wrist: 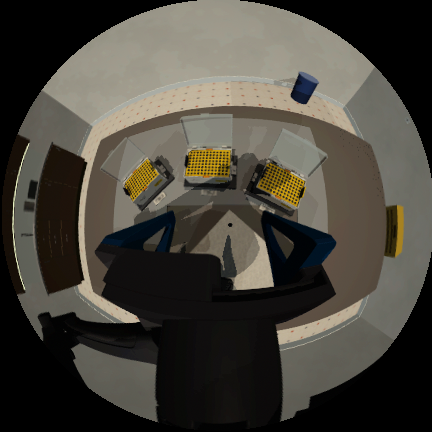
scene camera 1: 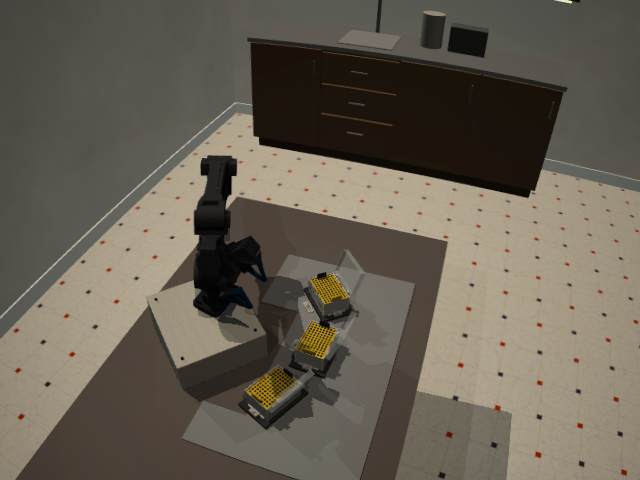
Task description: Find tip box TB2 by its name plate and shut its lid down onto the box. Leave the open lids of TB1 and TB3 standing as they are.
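Places are measured from the arm's base along level axes (x up, y left, z back), in metres.
Where they show: gripper, between the fingertips: (wrist: 217, 215) (scene camera 1: 258, 294); arm's base, origin of its link: (scene camera 1: 216, 297).
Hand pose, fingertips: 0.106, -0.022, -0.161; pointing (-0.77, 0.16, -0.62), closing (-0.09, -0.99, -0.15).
Each offset is from my fingertips to the top centre of the thing, as dx, dy, dz. "pt": to the spot under its first point. Level surfaces: height alone.
Three tip boxes with yellow tip racks stand in an arc with clear lids open: a far one @[-0.149, +0.266, -0.083] (scene camera 1: 329, 289) (wrist: 141, 181), a middle one @[-0.149, +0.063, -0.142] (scene camera 1: 316, 341) (wrist: 209, 164) and a near one @[-0.149, -0.135, -0.111] (scene camera 1: 272, 388) (wrist: 281, 184). In the wrist view, the middle box's lid @[pt -0.128, +0.068, -0.212] (wrist: 207, 131) stands up behind it, as do the left lid @[pt -0.119, +0.317, -0.136] (wrist: 122, 157) and the right lid @[pt -0.116, -0.163, -0.181] (wrist: 300, 152). Small name plates @[pt -0.221, +0.213, -0.037] (wrist: 159, 198) @[pt -0.221, +0.055, -0.073] (wrist: 209, 192) @[pt -0.222, -0.114, -0.052] (wrist: 266, 207) lie before the boxes; their lettering is too small to read. My gripper (scene camera 1: 258, 293) (wrist: 217, 215) is open and empty, on the arm's side of the boxes, apart from them.
The boxes stand on a grey board @[dx -0.223] (scene camera 1: 392, 310). The arm stands on a pale block (scene camera 1: 206, 335). A dark cabinet (scene camera 1: 356, 98) stands at the back. A blue bin (wrist: 304, 88) and a yellow object (wrist: 395, 231) are far off near the walls.
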